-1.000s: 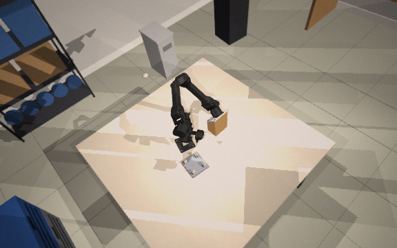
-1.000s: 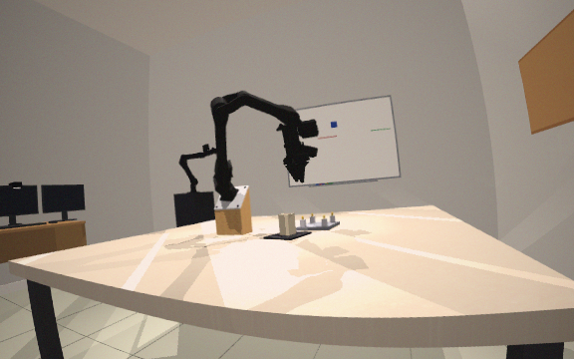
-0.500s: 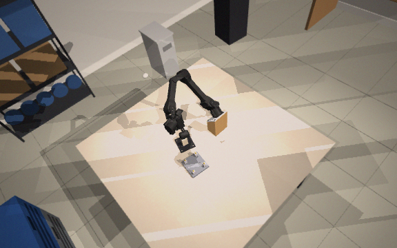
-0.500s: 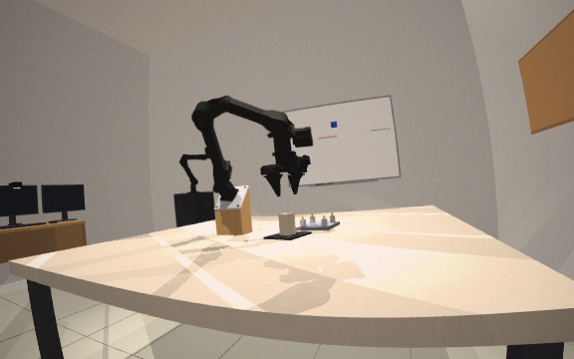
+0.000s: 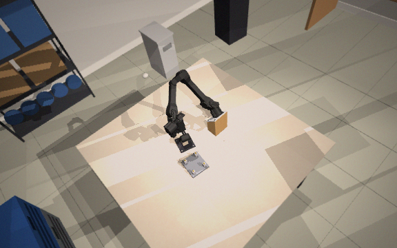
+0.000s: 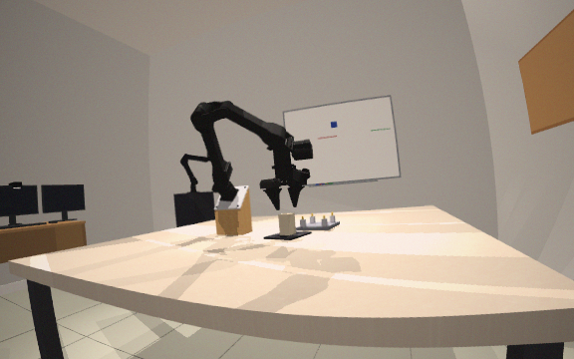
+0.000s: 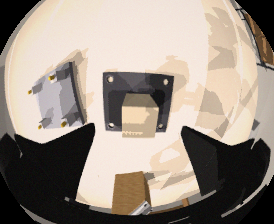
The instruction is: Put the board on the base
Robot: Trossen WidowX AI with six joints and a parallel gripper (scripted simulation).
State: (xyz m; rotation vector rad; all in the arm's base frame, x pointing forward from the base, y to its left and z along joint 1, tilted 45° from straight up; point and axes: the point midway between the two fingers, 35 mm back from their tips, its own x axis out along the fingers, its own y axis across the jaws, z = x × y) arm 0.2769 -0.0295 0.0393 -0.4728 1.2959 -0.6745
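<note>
The flat black board lies 7 cm below my gripper tip. Round my gripper tip: grey base: 4 cm ahead, 18 cm to the left, 9 cm below.
</note>
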